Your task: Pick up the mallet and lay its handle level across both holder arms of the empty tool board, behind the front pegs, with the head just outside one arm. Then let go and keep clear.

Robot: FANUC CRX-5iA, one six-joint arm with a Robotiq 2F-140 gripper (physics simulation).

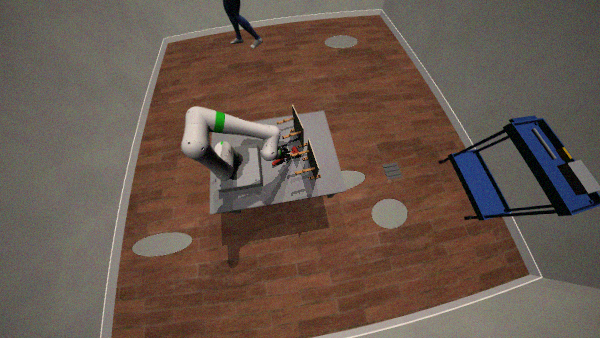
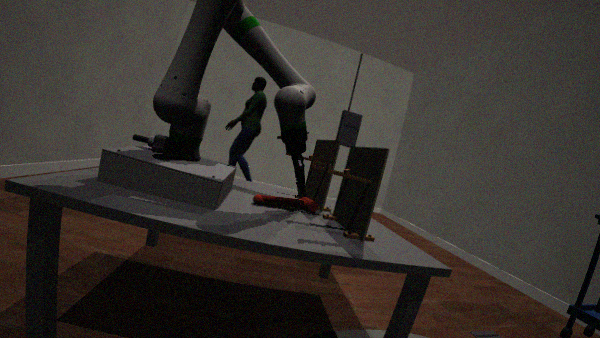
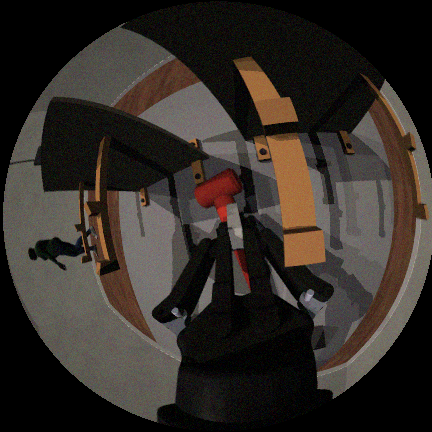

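Observation:
The red mallet lies flat on the grey table. Its head points at the foot of the tool boards. My gripper points straight down over the handle, just behind the head. Its fingers are shut together with nothing between them, and the handle runs on below them. Two dark upright tool boards stand just beyond, each with orange holder arms and pegs. Nothing rests on the arms.
The arm's grey base block sits on the table's left part. A person walks on the floor behind the table. A blue cart stands off to the right.

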